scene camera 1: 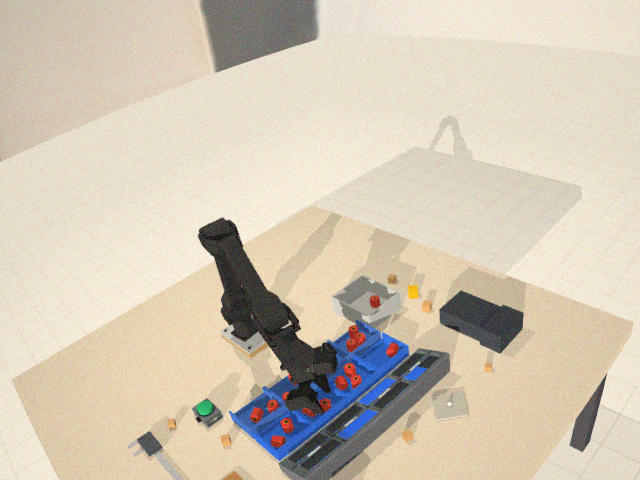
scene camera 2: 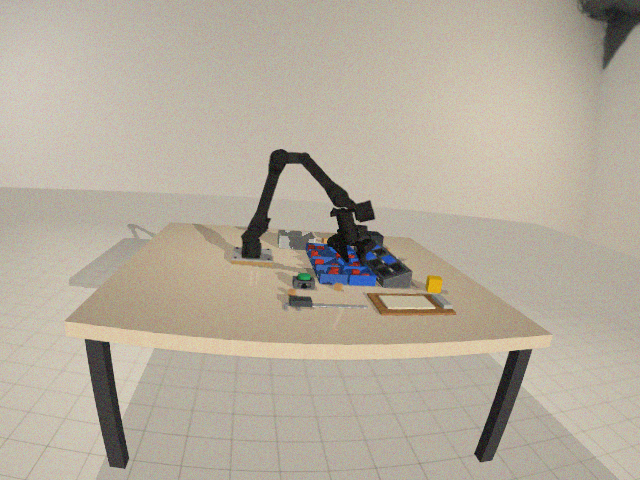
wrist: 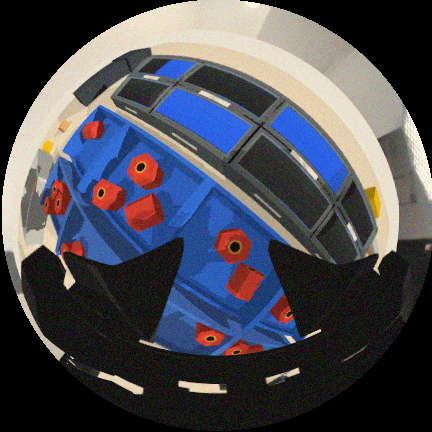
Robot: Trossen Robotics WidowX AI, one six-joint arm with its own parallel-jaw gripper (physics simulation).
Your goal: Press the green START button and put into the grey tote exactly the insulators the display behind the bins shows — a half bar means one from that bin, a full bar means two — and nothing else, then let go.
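Frame: origin at the arm's base, x down, y left, z ahead, level; metres.
Where they show: gripper, fingertip midpoint: [scene camera 1: 325, 403] [scene camera 2: 355, 263] [wrist: 226, 244]; arm's base at its link origin: [scene camera 1: 245, 331] [scene camera 2: 250, 255].
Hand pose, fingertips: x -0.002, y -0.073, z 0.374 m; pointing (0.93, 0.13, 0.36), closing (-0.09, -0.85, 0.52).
Each offset is from my fingertips to the top centre of the thing.
My gripper [scene camera 1: 323, 400] [scene camera 2: 355, 262] [wrist: 226, 244] is open and empty, low over the blue bins [scene camera 1: 305, 442] [scene camera 2: 333, 279] [wrist: 192, 201]. In the wrist view an upright red insulator @[dx -0.007, dy -0.004, dz +0.002 m] [wrist: 233, 246] shows between the fingertips, with a tilted insulator @[dx -0.006, dy -0.035, dz -0.021 m] [wrist: 244, 281] beside it. Three insulators stand or lie in the adjacent bin. The grey tote @[dx -0.029, dy +0.348, dz -0.160 m] [scene camera 1: 383, 311] [scene camera 2: 294, 239] [wrist: 31, 202] holds one red insulator @[dx -0.007, dy +0.369, dz -0.148 m] [scene camera 1: 374, 301]. The display [scene camera 1: 393, 408] [scene camera 2: 395, 280] [wrist: 202, 120] shows two full blue bars and one half bar. The green button @[dx -0.016, dy -0.191, dz -0.225 m] [scene camera 1: 205, 407] [scene camera 2: 303, 276] is beside the bins. The arm hides some bins in the first scene view.
A dark box @[dx -0.031, dy +0.436, dz +0.158 m] [scene camera 1: 480, 320] [wrist: 102, 80] stands beyond the tote. A yellow block @[dx -0.002, dy +0.466, dz -0.083 m] [scene camera 1: 413, 291] and small orange cubes lie near the tote. A caliper @[dx +0.005, dy -0.370, dz -0.192 m] [scene camera 1: 149, 443] [scene camera 2: 300, 301], a wooden frame @[dx +0.007, dy -0.353, dz +0.070 m] [scene camera 2: 413, 312] and another yellow block @[dx -0.021, dy -0.227, dz +0.212 m] [scene camera 2: 434, 284] lie by the near edge in the second scene view.
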